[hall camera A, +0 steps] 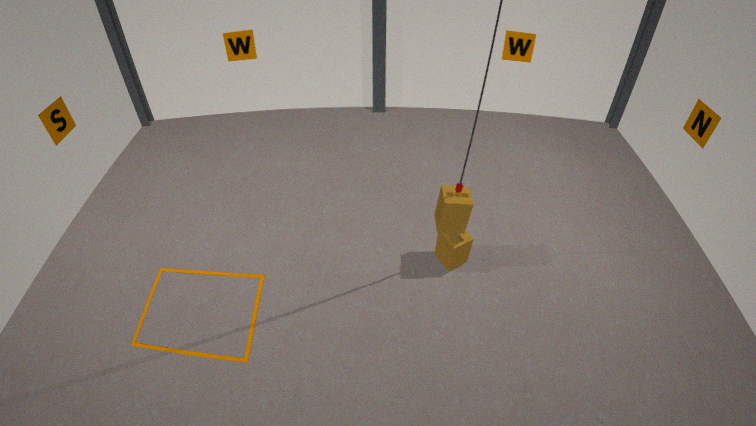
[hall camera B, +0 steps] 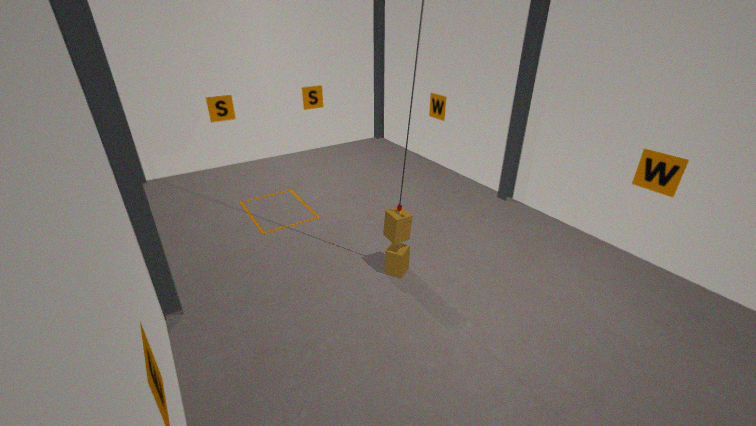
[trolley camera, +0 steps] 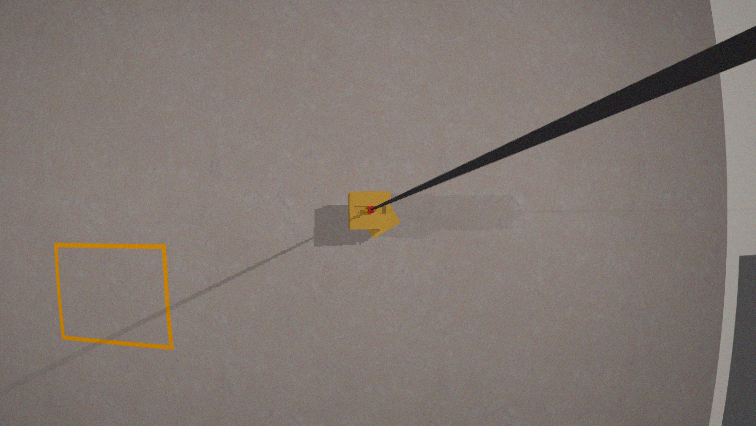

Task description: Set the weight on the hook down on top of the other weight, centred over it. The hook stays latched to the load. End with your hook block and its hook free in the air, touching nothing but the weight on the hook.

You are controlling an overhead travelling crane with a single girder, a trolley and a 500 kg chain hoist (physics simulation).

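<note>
The yellow weight on the hook (hall camera A: 453, 216) (hall camera B: 396, 226) (trolley camera: 362, 201) hangs roughly upright above the other weight, with a small gap between them in hall camera B. The other yellow weight (hall camera A: 451, 255) (hall camera B: 396, 262) (trolley camera: 391, 222) stands on the floor, turned relative to the upper one. In the trolley view it sticks out past the upper weight's right and lower edges; the rest of it is hidden. My red hook block (hall camera A: 459, 187) (hall camera B: 399, 207) (trolley camera: 371, 210) is at the top of the upper weight, latched to it; the hook itself is too small to make out.
An orange square outline (hall camera A: 255, 317) (hall camera B: 252, 217) (trolley camera: 168, 296) is marked on the floor on the south side of the weights. The chain (hall camera A: 480, 100) (hall camera B: 410, 105) (trolley camera: 507, 149) runs up from the block at a slant. Walls with dark columns (hall camera A: 378, 58) (hall camera B: 521, 100) enclose the floor.
</note>
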